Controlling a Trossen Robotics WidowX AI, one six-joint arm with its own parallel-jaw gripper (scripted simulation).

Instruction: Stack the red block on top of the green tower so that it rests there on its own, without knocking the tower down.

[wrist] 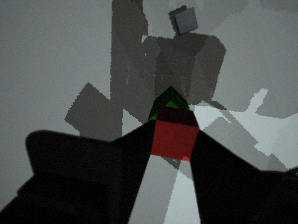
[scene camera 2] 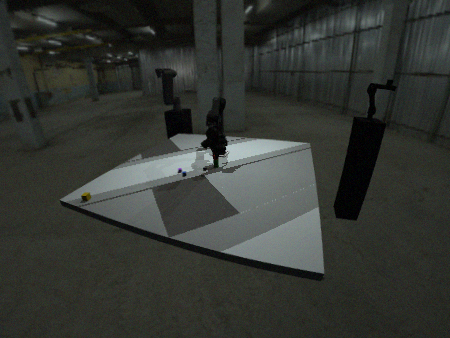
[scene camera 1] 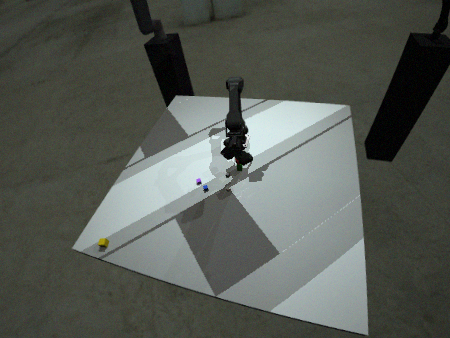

Labels:
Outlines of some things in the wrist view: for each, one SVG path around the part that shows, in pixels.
The gripper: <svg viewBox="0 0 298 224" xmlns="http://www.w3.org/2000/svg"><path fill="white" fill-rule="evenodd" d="M199 129L190 157L190 165L201 224L298 224L298 174L255 168ZM156 120L151 119L135 130L111 142L47 130L29 133L26 136L26 149L34 175L18 189L18 196L15 196L0 211L0 224L128 224L151 155Z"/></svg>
A red block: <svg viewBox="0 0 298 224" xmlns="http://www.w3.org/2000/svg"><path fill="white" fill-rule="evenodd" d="M159 105L151 155L190 162L200 129L194 112L192 110Z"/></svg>

